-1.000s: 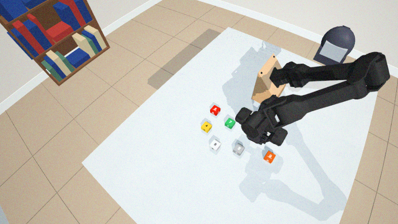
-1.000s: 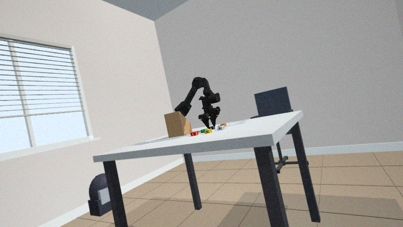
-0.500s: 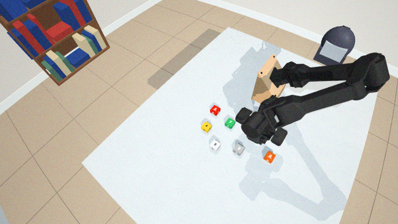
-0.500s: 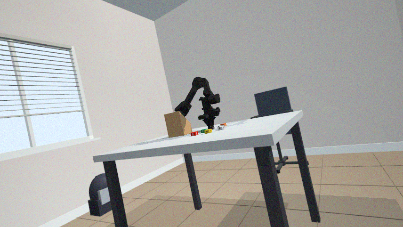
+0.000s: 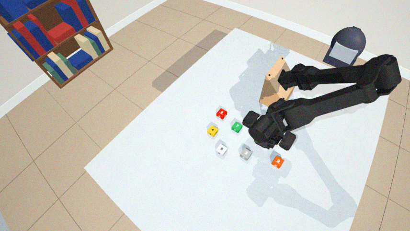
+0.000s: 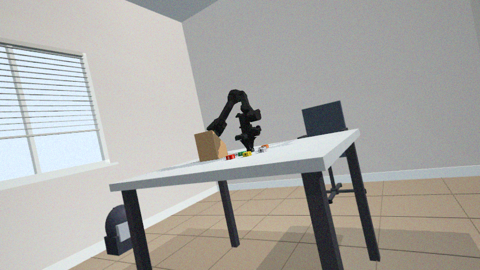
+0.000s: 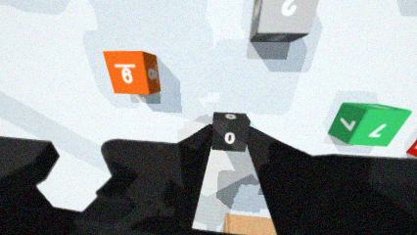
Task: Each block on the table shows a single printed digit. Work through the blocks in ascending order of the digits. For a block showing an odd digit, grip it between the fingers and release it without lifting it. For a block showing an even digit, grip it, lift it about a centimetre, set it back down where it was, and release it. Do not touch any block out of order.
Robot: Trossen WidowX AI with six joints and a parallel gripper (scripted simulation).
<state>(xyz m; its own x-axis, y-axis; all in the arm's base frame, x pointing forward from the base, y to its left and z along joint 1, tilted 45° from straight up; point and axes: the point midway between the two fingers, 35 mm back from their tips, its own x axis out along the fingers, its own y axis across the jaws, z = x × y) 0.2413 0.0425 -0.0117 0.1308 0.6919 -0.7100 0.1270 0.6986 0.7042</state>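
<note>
My gripper tip is right at the black block. Round my gripper tip: orange block: 6 cm ahead, 8 cm to the left; then green block marked 7: 12 cm to the right; then grey block marked 2: 9 cm ahead, 4 cm to the right.
</note>
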